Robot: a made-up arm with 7 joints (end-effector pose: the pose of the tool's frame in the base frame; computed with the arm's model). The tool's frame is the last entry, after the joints.
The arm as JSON. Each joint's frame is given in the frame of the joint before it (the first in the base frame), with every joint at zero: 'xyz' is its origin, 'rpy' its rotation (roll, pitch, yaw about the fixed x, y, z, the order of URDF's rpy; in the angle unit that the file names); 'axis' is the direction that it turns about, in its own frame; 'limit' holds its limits. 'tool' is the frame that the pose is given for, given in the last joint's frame.
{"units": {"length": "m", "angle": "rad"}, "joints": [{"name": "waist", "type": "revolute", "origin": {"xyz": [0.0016, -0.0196, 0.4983], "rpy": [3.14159, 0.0, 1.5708]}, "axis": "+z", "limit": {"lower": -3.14, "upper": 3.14}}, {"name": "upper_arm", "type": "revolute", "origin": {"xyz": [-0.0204, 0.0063, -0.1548], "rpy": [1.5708, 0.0, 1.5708]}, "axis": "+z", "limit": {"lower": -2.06, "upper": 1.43}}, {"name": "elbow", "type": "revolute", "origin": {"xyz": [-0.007, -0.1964, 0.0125], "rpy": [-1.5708, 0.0, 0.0]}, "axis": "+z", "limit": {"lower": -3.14, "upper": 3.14}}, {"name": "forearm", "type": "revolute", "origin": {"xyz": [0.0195, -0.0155, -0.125], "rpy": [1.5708, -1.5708, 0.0]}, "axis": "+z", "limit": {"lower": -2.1, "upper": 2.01}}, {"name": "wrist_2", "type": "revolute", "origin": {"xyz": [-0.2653, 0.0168, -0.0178], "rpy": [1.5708, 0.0, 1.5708]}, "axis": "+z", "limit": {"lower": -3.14, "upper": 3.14}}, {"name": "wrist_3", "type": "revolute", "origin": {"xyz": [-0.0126, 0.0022, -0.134], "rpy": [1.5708, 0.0, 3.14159]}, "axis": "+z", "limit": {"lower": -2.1, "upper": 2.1}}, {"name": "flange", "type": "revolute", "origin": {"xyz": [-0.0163, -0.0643, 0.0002], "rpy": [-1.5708, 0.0, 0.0]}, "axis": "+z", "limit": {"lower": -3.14, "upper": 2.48}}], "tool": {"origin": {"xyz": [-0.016, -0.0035, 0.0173], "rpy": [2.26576, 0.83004, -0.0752]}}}
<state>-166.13 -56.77 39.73 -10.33 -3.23 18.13 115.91</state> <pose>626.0 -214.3 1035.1 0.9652 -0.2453 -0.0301 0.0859</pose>
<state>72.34 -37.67 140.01 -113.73 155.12 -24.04 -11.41</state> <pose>260.4 -80.0 961.3 0.9338 -0.2722 0.1494 -0.1777</pose>
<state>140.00 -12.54 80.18 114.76 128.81 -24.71 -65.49</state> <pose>-311.1 253.7 815.6 0.1685 0.5717 0.5467 -0.5881</pose>
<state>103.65 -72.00 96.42 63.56 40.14 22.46 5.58</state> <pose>-291.6 584.1 769.1 0.0310 0.4221 0.0132 -0.9059</pose>
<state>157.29 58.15 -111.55 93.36 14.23 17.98 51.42</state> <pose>15.9 -474.2 976.1 0.8126 -0.3149 0.4584 -0.1740</pose>
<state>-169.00 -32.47 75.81 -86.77 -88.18 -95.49 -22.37</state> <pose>208.3 -382.6 860.6 0.4250 -0.7604 0.4278 0.2411</pose>
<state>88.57 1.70 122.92 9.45 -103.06 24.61 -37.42</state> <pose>-76.2 -1.8 1426.6 0.6713 -0.3253 -0.0744 -0.6618</pose>
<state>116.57 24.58 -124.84 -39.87 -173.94 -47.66 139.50</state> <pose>-367.9 -297.8 1186.4 0.8341 -0.0144 -0.5453 0.0821</pose>
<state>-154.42 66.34 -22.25 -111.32 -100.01 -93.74 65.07</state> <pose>41.6 143.6 981.2 0.2098 0.6622 0.5185 0.4986</pose>
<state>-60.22 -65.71 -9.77 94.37 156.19 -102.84 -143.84</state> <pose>-114.1 -61.5 1120.8 0.1990 -0.7876 0.0684 0.5791</pose>
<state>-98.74 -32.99 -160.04 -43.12 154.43 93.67 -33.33</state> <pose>103.7 -56.7 1310.5 0.2914 -0.2225 0.2066 0.9071</pose>
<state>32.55 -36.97 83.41 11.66 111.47 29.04 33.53</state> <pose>-451.6 135.7 1258.5 0.3216 -0.3822 -0.6167 0.6085</pose>
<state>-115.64 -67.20 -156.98 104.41 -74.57 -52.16 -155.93</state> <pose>-13.4 -427.2 377.3 0.3889 0.2100 -0.7922 -0.4207</pose>
